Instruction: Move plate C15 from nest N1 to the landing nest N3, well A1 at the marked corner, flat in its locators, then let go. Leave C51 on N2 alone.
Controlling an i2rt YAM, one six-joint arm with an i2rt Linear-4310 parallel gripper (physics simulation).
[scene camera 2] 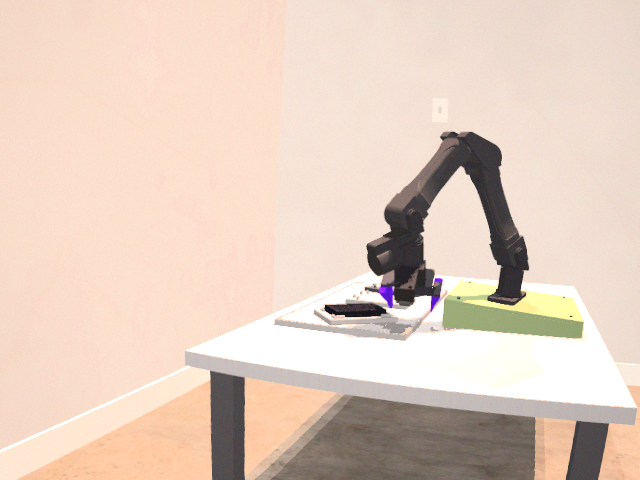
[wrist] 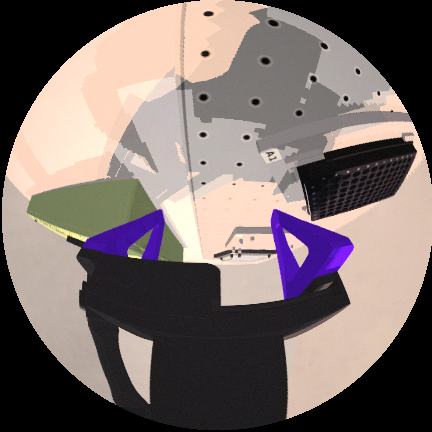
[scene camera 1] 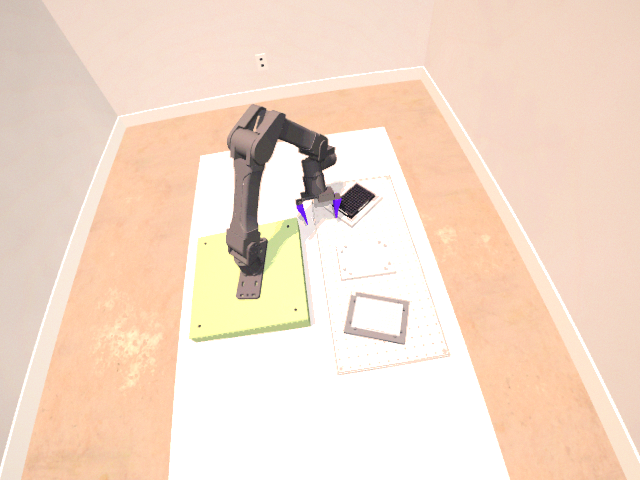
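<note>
A black well plate (scene camera 1: 356, 200) (scene camera 2: 354, 310) (wrist: 362, 185) sits in a white nest (scene camera 1: 364, 210) (scene camera 2: 346, 319) at the back of the pegboard. Its code is not readable. An A1 label (wrist: 270, 156) shows at the nest's near corner in the wrist view. My gripper (scene camera 1: 322, 221) (scene camera 2: 411, 308) (wrist: 217, 214) is open and empty, above the board's edge on the base side of the plate; no finger is around the plate. A white nest with small locators (scene camera 1: 361, 260) is in the middle. A grey frame-shaped nest (scene camera 1: 374, 335) with a white inside is at the front. I cannot read nest labels.
The perforated board (scene camera 1: 356, 359) carries the three nests. The arm stands on a yellow-green base block (scene camera 1: 279, 310) (scene camera 2: 516, 320) (wrist: 100, 205), beside the board. The white table's near edge (scene camera 2: 413, 392) shows in scene camera 2. Walls stand around the table.
</note>
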